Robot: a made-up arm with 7 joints. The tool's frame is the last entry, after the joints. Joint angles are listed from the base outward. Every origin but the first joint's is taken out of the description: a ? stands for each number. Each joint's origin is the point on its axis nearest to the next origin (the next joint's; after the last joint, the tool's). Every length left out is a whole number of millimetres.
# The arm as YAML. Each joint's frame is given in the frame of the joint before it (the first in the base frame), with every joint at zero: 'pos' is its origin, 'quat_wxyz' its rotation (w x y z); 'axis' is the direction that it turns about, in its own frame. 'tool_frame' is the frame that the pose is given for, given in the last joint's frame.
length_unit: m
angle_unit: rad
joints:
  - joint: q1
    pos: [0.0, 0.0, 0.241]
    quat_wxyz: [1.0, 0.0, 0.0, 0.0]
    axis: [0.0, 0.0, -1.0]
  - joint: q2
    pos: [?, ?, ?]
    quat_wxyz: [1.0, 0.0, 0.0, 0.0]
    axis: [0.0, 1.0, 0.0]
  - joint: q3
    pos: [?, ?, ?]
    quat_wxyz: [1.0, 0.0, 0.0, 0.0]
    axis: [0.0, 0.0, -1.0]
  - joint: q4
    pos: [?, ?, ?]
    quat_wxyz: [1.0, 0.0, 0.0, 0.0]
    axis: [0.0, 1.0, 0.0]
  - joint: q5
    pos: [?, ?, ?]
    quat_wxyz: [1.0, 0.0, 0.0, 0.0]
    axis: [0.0, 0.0, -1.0]
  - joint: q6
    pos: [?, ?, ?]
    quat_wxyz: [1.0, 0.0, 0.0, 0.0]
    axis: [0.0, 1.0, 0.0]
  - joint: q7
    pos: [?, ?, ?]
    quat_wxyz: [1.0, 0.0, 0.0, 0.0]
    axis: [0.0, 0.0, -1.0]
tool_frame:
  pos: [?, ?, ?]
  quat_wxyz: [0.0, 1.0, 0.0, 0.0]
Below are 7 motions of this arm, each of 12 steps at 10 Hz.
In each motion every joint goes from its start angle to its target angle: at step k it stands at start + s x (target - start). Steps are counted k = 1, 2, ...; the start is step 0. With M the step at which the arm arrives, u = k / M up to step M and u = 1 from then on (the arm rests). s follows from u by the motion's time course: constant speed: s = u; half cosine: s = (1 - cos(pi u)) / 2; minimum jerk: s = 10 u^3 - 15 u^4 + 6 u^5.
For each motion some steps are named. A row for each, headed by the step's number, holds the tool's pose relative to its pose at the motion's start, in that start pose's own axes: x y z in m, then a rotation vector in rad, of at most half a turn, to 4 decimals.
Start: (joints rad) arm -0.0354 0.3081 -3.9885 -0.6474 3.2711 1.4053 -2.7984
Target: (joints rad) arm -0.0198 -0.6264 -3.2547 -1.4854 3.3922 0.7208 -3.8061
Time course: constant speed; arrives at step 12
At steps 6, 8, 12:
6: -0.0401 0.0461 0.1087 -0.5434 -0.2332 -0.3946
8: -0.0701 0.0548 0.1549 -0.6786 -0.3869 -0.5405
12: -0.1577 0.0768 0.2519 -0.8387 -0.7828 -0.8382

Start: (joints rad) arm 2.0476 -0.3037 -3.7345 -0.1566 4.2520 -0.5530 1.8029
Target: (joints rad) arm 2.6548 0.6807 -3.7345 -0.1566 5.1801 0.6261 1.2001
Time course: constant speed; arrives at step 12
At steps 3, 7, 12:
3: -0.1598 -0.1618 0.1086 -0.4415 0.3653 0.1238
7: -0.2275 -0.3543 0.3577 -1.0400 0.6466 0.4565
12: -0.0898 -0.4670 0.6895 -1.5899 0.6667 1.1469

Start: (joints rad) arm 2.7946 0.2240 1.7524 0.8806 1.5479 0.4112 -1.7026
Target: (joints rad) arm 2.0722 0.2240 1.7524 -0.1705 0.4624 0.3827 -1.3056
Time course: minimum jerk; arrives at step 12
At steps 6, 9, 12:
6: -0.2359 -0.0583 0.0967 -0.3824 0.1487 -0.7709
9: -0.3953 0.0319 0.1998 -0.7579 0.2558 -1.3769
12: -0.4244 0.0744 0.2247 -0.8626 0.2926 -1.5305

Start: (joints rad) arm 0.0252 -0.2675 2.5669 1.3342 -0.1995 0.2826 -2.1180
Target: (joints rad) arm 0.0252 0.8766 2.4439 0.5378 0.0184 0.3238 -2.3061
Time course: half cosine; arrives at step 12
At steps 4, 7, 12:
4: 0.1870 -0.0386 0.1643 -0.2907 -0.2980 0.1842
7: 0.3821 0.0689 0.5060 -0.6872 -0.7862 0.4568
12: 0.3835 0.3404 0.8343 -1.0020 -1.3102 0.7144

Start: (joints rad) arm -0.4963 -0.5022 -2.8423 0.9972 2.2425 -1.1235 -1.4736
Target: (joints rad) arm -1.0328 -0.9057 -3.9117 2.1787 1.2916 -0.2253 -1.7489
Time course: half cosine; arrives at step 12
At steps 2, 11, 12:
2: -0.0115 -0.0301 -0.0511 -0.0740 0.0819 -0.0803
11: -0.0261 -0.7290 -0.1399 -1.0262 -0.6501 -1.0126
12: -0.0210 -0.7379 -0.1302 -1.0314 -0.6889 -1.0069

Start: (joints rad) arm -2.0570 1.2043 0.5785 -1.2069 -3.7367 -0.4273 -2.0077
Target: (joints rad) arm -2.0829 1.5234 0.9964 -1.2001 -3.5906 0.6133 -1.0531
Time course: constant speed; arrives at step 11
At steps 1, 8, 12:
1: -0.0056 -0.0187 -0.0004 0.0421 0.0351 0.1035
8: -0.0665 -0.1560 0.0366 0.4270 0.2465 0.7445
12: -0.0998 -0.2139 0.0752 0.6487 0.2933 0.9482

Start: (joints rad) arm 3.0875 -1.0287 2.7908 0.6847 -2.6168 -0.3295 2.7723
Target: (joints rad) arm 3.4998 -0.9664 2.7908 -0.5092 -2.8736 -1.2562 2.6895
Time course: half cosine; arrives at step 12
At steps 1, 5, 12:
1: -0.0080 0.0074 0.0025 0.0132 0.0065 -0.0117
5: -0.1496 0.1545 0.0998 0.2391 0.1482 -0.2638
12: -0.2542 0.3141 0.4131 0.4197 0.4444 -0.6506

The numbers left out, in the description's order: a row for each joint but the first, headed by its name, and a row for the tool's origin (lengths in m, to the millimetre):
q2: 0.0 -0.014 0.0
q3: 0.0 0.0 0.395
q4: 0.0 -0.012 0.0
q5: 0.0 0.0 0.317
q6: 0.0 0.0 0.0
q7: 0.0 0.0 0.136
tool: 0.0 0.0 0.0

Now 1 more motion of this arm.
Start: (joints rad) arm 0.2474 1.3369 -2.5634 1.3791 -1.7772 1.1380 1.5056
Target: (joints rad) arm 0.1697 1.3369 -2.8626 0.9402 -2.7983 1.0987 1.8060
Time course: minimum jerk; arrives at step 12
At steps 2, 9, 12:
2: -0.0093 -0.0030 -0.0031 -0.0145 0.0409 0.0039
9: -0.2155 -0.0747 0.0194 -0.3277 1.0405 -0.0932
12: -0.2347 -0.0795 0.0327 -0.3589 1.1570 -0.1335

